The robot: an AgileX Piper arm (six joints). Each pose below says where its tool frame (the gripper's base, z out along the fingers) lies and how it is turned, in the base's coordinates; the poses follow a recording.
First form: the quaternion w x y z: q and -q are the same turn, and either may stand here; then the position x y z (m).
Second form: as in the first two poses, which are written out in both.
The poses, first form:
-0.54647 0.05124 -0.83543 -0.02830 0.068 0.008 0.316
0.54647 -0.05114 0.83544 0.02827 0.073 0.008 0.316
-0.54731 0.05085 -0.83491 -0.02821 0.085 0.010 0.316
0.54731 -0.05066 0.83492 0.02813 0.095 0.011 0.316
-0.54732 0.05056 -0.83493 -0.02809 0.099 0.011 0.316
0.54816 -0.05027 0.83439 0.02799 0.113 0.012 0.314
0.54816 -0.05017 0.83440 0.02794 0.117 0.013 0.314
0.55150 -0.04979 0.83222 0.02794 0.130 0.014 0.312
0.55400 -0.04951 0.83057 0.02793 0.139 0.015 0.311
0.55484 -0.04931 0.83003 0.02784 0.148 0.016 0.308
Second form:
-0.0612 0.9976 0.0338 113.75 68 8 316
-0.0611 0.9976 0.0338 113.75 73 8 316
-0.0608 0.9976 0.0337 113.63 85 10 316
-0.0605 0.9976 0.0336 113.63 95 11 316
-0.0604 0.9976 0.0336 113.63 99 11 316
-0.0601 0.9976 0.0335 113.52 113 12 314
-0.0600 0.9976 0.0334 113.52 117 13 314
-0.0597 0.9977 0.0335 113.06 130 14 312
-0.0595 0.9977 0.0335 112.72 139 15 311
-0.0593 0.9977 0.0335 112.60 148 16 308

